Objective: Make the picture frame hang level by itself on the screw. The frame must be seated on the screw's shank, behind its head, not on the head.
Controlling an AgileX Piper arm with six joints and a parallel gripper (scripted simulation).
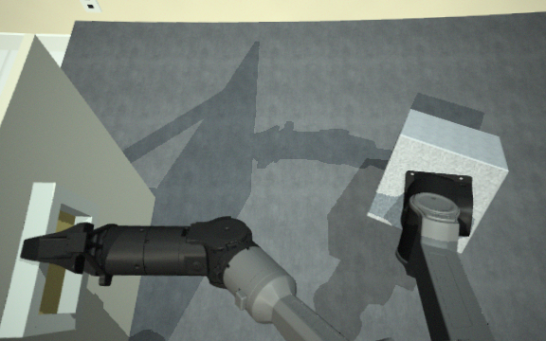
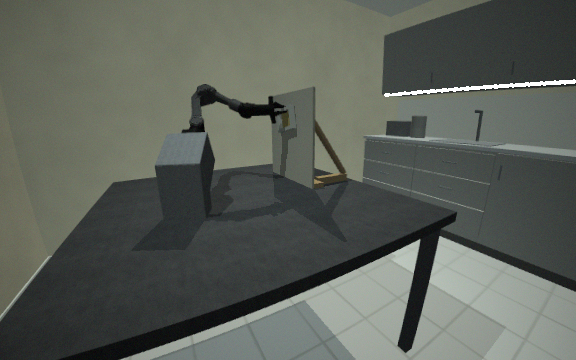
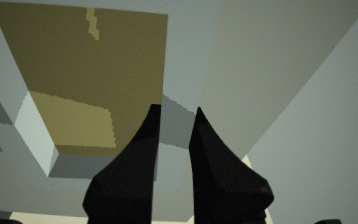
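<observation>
Now: hand 6 cm above the picture frame and 1 cm short of it. From my hand the other things lie so: grey wall panel (15 cm below, 3 cm ahead).
</observation>
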